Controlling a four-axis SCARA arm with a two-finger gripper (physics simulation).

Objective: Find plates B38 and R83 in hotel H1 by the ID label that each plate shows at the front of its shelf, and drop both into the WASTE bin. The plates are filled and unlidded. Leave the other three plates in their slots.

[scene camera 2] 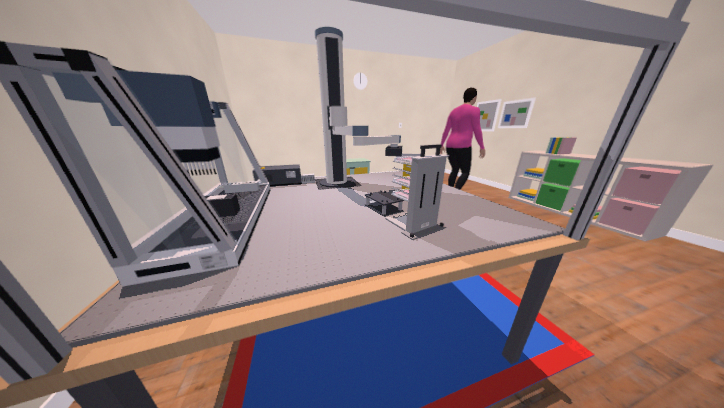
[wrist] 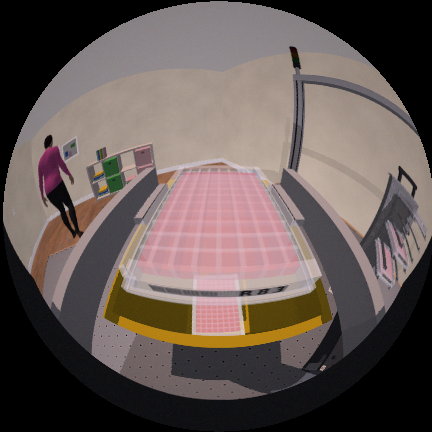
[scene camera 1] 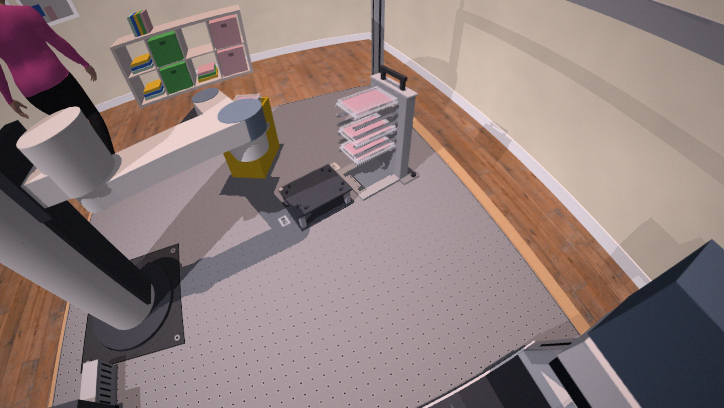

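Where they show: gripper, between the fingertips: (wrist: 218, 175); arm's base, origin of its link: (scene camera 2: 336, 184) (scene camera 1: 135, 305).
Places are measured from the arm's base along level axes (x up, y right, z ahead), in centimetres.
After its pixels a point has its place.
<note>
My gripper (wrist: 218, 175) {z 44.8, x 23.7, y -41.4 cm} is shut on plate R83 (wrist: 220, 230) {z 42.2, x 23.3, y -36.5 cm}, label readable at its front edge. The filled, unlidded plate lies level above the yellow WASTE bin (wrist: 220, 341) {z 40.0, x 21.3, y -32.4 cm} (scene camera 1: 249, 169) {z 40.9, x 5.0, y -31.6 cm}. Another pink plate (wrist: 218, 317) {z 42.3, x 3.3, y -36.8 cm} is inside the bin, below R83, its label unreadable. In scene camera 1 the arm hides the fingers; part of the held plate (scene camera 1: 247, 96) {z 46.3, x 23.3, y -43.6 cm} shows behind it. In scene camera 2 the gripper body (scene camera 2: 393, 150) {z 44.8, x 27.8, y -22.9 cm} is small, behind the hotel (scene camera 2: 425, 195) {z 83.8, x 16.0, y -17.4 cm} (scene camera 1: 405, 136) {z 82.7, x 17.3, y -11.7 cm}. Three plates show in the hotel: top (scene camera 1: 365, 101) {z 73.4, x 27.6, y -16.3 cm}, middle (scene camera 1: 372, 129) {z 74.0, x 20.8, y -13.4 cm} and lower (scene camera 1: 372, 146) {z 74.1, x 15.4, y -13.4 cm}. Their labels are unreadable.
A low black stand (scene camera 1: 316, 188) {z 57.7, x 7.3, y -12.6 cm} (scene camera 2: 384, 196) {z 56.8, x 7.3, y -13.4 cm} stands between the arm's base plate (scene camera 1: 174, 293) {z 13.1, x 1.3, y 0.9 cm} and the hotel. A large framed machine (scene camera 2: 172, 263) {z 85.0, x 5.5, y 59.3 cm} (scene camera 1: 653, 314) {z 69.8, x 46.7, y 47.7 cm} stands across the table. A person (scene camera 1: 30, 50) (scene camera 2: 462, 124) (wrist: 54, 170) stands beyond the table, near a shelf unit (scene camera 1: 244, 38).
</note>
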